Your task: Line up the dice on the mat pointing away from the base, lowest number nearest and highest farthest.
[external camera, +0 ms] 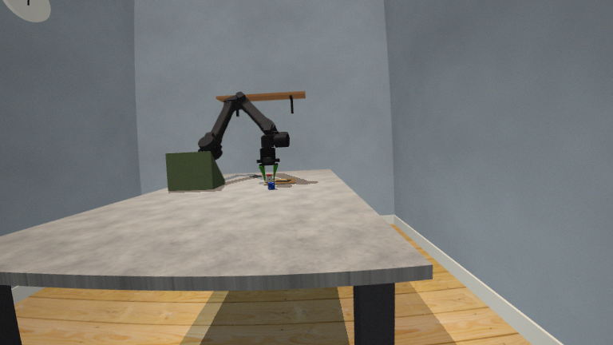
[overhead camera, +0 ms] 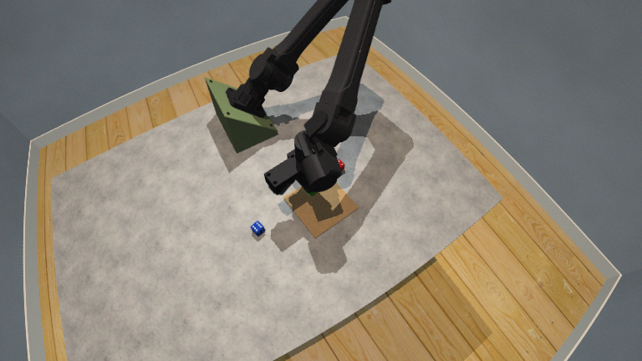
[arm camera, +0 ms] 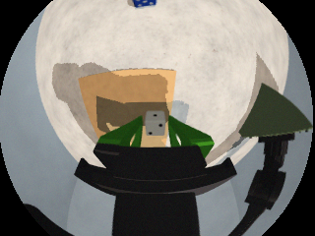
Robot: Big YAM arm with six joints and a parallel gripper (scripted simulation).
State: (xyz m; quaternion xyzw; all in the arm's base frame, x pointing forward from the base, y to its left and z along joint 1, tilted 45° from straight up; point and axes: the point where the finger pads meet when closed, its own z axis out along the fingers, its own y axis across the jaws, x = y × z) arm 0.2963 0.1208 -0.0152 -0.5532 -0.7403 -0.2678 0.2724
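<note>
Now: the white die right at my hand. Round my hand: red die 100 mm to the left, 30 mm behind; then tan mat 50 mm ahead, 10 mm to the left, 10 mm below; then blue die 160 mm to the right, 50 mm ahead.
</note>
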